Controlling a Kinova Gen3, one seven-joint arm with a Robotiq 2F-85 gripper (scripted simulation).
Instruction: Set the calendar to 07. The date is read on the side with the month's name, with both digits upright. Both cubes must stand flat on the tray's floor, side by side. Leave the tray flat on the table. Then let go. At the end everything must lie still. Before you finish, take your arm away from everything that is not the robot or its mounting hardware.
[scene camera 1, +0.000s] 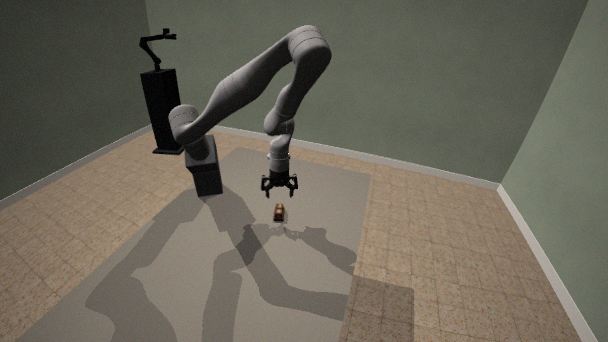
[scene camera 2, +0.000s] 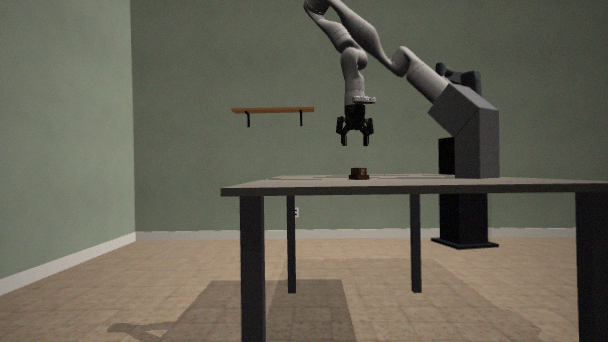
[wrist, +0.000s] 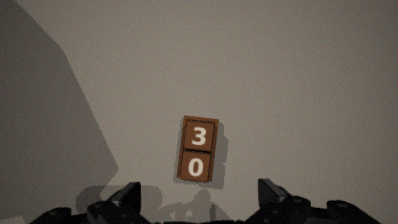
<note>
I see my gripper (scene camera 2: 355, 145).
My gripper is seen too in the wrist view (wrist: 199, 193).
</note>
